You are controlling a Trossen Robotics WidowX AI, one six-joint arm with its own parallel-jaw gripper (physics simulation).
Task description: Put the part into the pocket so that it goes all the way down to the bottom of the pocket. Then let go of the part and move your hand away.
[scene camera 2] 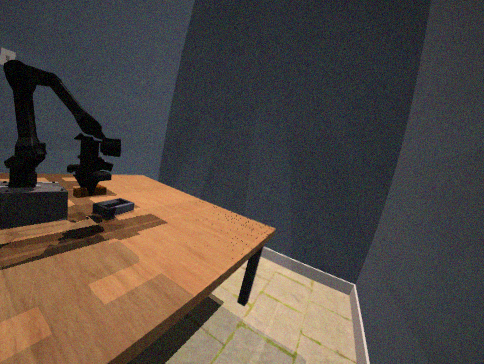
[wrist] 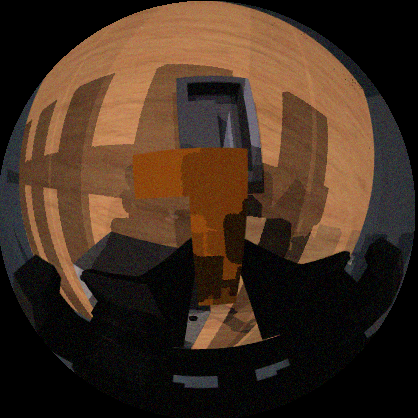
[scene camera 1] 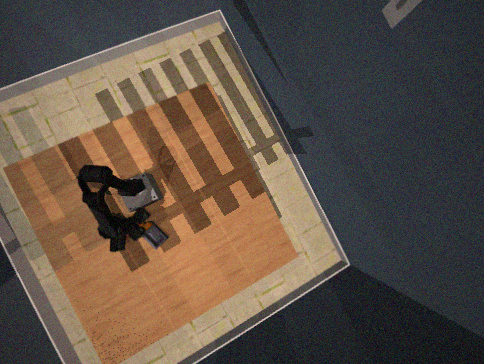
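Pixels of known places: gripper, fingertip midpoint: (scene camera 2: 88,194) (wrist: 214,241) (scene camera 1: 138,221); arm's base, link origin: (scene camera 2: 22,185) (scene camera 1: 138,186).
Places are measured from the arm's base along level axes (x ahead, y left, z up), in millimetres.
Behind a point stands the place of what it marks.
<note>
The part, an orange L-shaped block (scene camera 1: 147,225) @(y -37, x 220, z 7 mm) (scene camera 2: 101,190) @(y -84, x 225, z -3 mm) (wrist: 215,185) @(y -67, x 223, z 7 mm), is between the fingers of my gripper (scene camera 2: 91,191) @(y -82, x 180, z -18 mm) (wrist: 214,241) @(y -82, x 180, z -18 mm). The gripper is shut on it, with the long leg between the fingers and the short leg pointing left in the wrist view. The pocket is in a dark blue-grey rectangular block (scene camera 1: 162,241) @(y -30, x 342, z -69 mm) (scene camera 2: 106,210) @(y -124, x 235, z -74 mm) (wrist: 252,117) @(y -99, x 308, z -69 mm) on the table. The part is outside the pocket, at its near end in the wrist view, where it hides that end of the block. The far part of the pocket floor shows. In scene camera 2 the part is behind and left of the block.
The grey robot base (scene camera 1: 151,195) @(y 43, x 77, z -3 mm) (scene camera 2: 35,206) @(y -100, x 27, z -44 mm) stands on the wooden table (scene camera 1: 200,280) @(y 62, x 662, z -104 mm) (scene camera 2: 165,250) @(y -442, x 298, z -105 mm), close to the pocket block. Dark shadow bands cross the table. The table's edge and a corner leg (scene camera 2: 249,277) show in scene camera 2.
</note>
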